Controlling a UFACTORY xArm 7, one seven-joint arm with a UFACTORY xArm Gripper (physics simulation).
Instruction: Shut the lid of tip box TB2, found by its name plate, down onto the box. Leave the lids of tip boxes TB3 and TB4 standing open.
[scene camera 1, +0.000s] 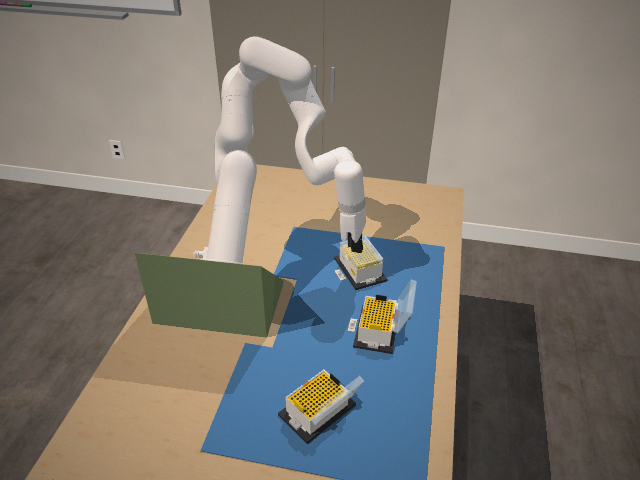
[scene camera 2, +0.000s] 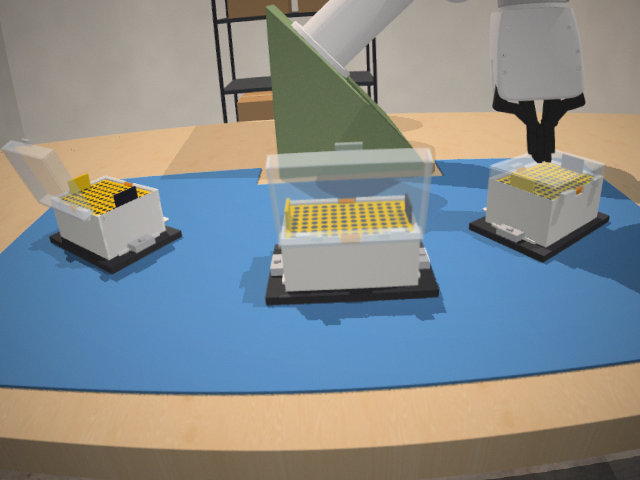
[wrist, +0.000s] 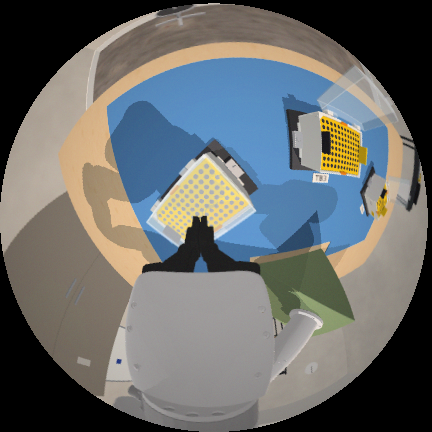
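Pixels of known places: gripper, between the fingertips: (scene camera 1: 357, 250) (scene camera 2: 541, 160) (wrist: 200, 224); arm's base, origin of its link: (scene camera 1: 223, 266) (scene camera 2: 318, 51) (wrist: 305, 318).
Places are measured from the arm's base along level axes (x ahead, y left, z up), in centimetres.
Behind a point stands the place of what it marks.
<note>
The back box (scene camera 1: 368, 272) @(z -13.1, x 36.1, y 20.7 cm) (scene camera 2: 516, 219) @(z -14.4, x 36.4, y 20.9 cm) is white with a yellow rack. Its clear lid (scene camera 1: 376, 251) @(z -9.3, x 37.5, y 26.2 cm) (scene camera 2: 500, 169) @(z -9.5, x 34.1, y 19.4 cm) (wrist: 215, 187) @(z -9.3, x 36.2, y 22.7 cm) lies level down over it. Its name plate (scene camera 1: 339, 274) @(z -16.8, x 27.2, y 22.0 cm) is too small to read. My gripper (scene camera 1: 356, 250) @(z -9.3, x 31.9, y 25.2 cm) (scene camera 2: 541, 159) @(z -9.3, x 31.9, y 25.2 cm) (wrist: 200, 224) @(z -9.3, x 31.9, y 25.2 cm) is shut and empty, fingers pointing down, tips at the lid's top; contact is unclear. The middle box (scene camera 1: 375, 338) @(z -14.1, x 41.7, y -3.6 cm) (scene camera 2: 351, 266) @(z -13.9, x 45.6, y 2.4 cm) (wrist: 310, 142) @(z -13.3, x 41.0, y 8.4 cm) has the plate TB3 (wrist: 320, 178) @(z -16.8, x 34.5, y 2.5 cm) beside it; its lid (scene camera 1: 406, 308) @(z -7.4, x 48.6, y 2.3 cm) (wrist: 356, 95) stands open. The third box (scene camera 1: 299, 416) @(z -13.2, x 28.1, y -31.6 cm) (scene camera 2: 85, 231) @(z -13.6, x 35.7, y -27.3 cm) (wrist: 374, 191) @(z -13.1, x 33.4, y -20.6 cm) has its lid (scene camera 1: 354, 387) @(z -2.8, x 40.0, y -28.9 cm) (scene camera 2: 38, 167) @(z -4.2, x 40.0, y -28.5 cm) open; its plate is unreadable.
The boxes stand on black bases on a blue mat (scene camera 1: 320, 356) @(z -17.0, x 28.4, y -10.2 cm) (scene camera 2: 206, 335) @(z -17.0, x 50.8, y -10.1 cm) (wrist: 240, 90) @(z -17.0, x 49.7, y 17.2 cm). A green wedge-shaped mount (scene camera 1: 206, 297) @(z -4.6, x -2.5, y -7.6 cm) (scene camera 2: 315, 103) @(z -6.2, x 12.5, y -0.7 cm) (wrist: 305, 285) @(z -7.2, x 12.2, y 4.1 cm) stands at the mat's side and carries the arm. The wooden table (scene camera 1: 155, 413) @(z -17.3, x -6.2, y -35.4 cm) (scene camera 2: 310, 418) @(z -17.3, x 60.3, y -1.1 cm) extends around the mat.
</note>
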